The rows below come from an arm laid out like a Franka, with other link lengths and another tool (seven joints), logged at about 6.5 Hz.
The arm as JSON. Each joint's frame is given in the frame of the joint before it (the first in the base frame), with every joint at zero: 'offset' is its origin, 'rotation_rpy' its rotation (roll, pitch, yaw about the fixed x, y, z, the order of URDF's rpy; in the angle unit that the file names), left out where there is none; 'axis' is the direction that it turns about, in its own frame. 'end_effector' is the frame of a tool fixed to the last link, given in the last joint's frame.
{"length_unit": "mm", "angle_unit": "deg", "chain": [
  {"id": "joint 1", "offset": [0.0, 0.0, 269.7], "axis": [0.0, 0.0, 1.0]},
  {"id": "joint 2", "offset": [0.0, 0.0, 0.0], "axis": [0.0, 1.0, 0.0]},
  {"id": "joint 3", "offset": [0.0, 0.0, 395.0], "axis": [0.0, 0.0, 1.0]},
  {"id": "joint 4", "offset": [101.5, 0.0, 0.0], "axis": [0.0, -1.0, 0.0]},
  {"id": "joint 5", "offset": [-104.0, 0.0, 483.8], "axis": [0.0, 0.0, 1.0]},
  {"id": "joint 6", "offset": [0.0, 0.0, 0.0], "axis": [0.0, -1.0, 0.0]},
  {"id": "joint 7", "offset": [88.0, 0.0, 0.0], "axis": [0.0, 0.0, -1.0]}
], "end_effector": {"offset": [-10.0, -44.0, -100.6], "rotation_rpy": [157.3, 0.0, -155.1]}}
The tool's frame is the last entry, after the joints.
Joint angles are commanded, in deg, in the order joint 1, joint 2, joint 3, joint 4, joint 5, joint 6, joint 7. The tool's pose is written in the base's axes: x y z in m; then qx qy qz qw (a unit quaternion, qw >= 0). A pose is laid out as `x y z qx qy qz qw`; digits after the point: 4 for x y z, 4 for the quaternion.
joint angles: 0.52, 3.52, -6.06, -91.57, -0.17, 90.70, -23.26
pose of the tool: 0.6974 -0.1102 0.6114 0.3490 -0.9102 -0.1960 0.1069
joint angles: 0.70, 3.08, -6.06, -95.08, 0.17, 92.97, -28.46
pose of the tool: 0.6999 -0.1071 0.5840 0.3903 -0.8907 -0.2001 0.1191
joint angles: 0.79, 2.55, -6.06, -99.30, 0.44, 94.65, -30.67
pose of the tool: 0.6954 -0.1052 0.5497 0.4048 -0.8795 -0.2102 0.1356
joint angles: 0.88, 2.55, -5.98, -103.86, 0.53, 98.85, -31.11
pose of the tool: 0.6939 -0.1030 0.5097 0.4086 -0.8769 -0.2121 0.1387
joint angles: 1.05, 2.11, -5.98, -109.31, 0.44, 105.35, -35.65
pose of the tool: 0.6924 -0.1001 0.4696 0.4471 -0.8607 -0.2034 0.1341
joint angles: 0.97, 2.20, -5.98, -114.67, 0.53, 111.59, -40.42
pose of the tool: 0.6881 -0.0993 0.4244 0.4832 -0.8423 -0.1979 0.1340
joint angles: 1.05, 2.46, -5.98, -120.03, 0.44, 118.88, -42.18
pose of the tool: 0.6799 -0.0973 0.3806 0.4993 -0.8365 -0.1876 0.1255
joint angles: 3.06, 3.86, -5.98, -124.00, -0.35, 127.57, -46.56
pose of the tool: 0.6836 -0.0718 0.3417 0.5526 -0.8098 -0.1592 0.1165
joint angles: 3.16, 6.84, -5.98, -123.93, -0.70, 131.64, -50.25
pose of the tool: 0.6968 -0.0691 0.3150 0.5819 -0.7915 -0.1453 0.1175
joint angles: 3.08, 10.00, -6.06, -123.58, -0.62, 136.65, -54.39
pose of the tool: 0.7115 -0.0691 0.2903 0.6115 -0.7731 -0.1269 0.1105
